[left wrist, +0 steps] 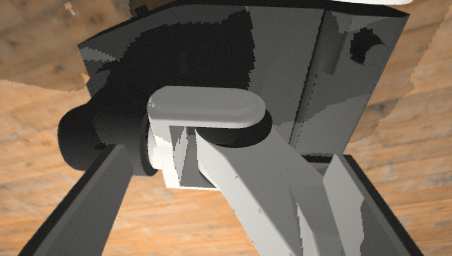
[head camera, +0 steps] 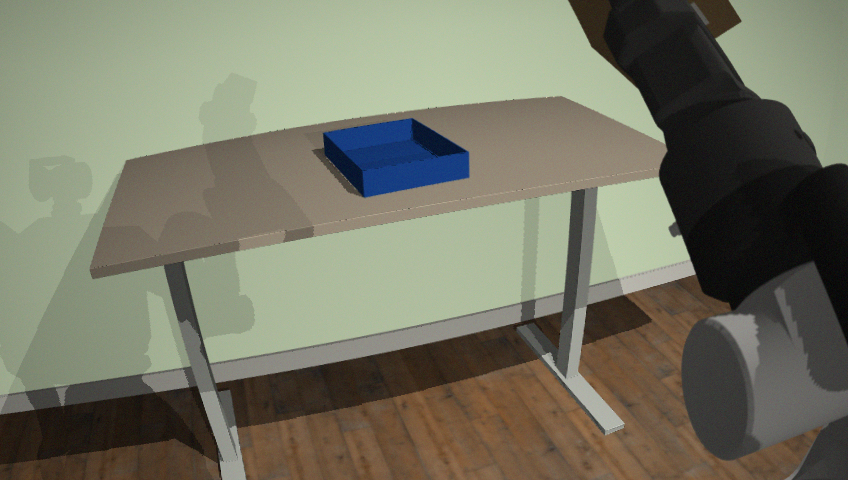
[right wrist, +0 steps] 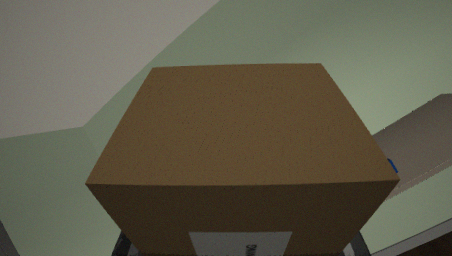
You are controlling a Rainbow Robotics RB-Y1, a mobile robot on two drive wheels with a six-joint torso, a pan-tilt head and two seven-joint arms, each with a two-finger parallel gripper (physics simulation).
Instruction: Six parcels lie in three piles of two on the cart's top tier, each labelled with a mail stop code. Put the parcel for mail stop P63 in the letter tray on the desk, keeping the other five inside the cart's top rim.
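Places are measured from the robot's base along level axes (x ahead, y left, z up), in millimetres.
Pixels of known places: left gripper, fingertip midpoint: [left wrist: 228, 162].
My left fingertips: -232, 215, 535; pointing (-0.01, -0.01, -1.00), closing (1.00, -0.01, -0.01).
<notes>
For each thing: its top centre in the pictures, then the offset to it from my left fingertips, as dx, dy, dz. Level surfaces: height alone.
- brown box-shaped parcel, middle of its top: [right wrist: 161, 77] +490, -358, +968
- desk, its level: dz +415
- blue letter tray, middle of its top: [head camera: 390, 140] [right wrist: 352, 165] +1579, -94, +478
- wooden floor, its level: dz -535
A brown box-shaped parcel [head camera: 726, 19] [right wrist: 240, 130] is held in my right gripper [right wrist: 240, 244], whose fingers show at its two sides in the right wrist view. Part of a white label shows on its near face; its code cannot be read. In the head view the parcel is high at the top right, partly behind my arm, above and to the right of the desk [head camera: 505, 136] [right wrist: 425, 142]. The blue letter tray [head camera: 416, 169] [right wrist: 393, 165] sits on the desk with its inside floor bare. My left gripper [left wrist: 228, 162] is open, with nothing between its fingers. The cart does not show.
My right arm [head camera: 731, 136] covers the right of the head view, near the desk's right end. A green wall [head camera: 386, 53] stands behind the desk. Grey desk legs [head camera: 578, 285] stand on the wooden floor [head camera: 380, 434]. The robot's base [left wrist: 280, 60] shows below the left gripper.
</notes>
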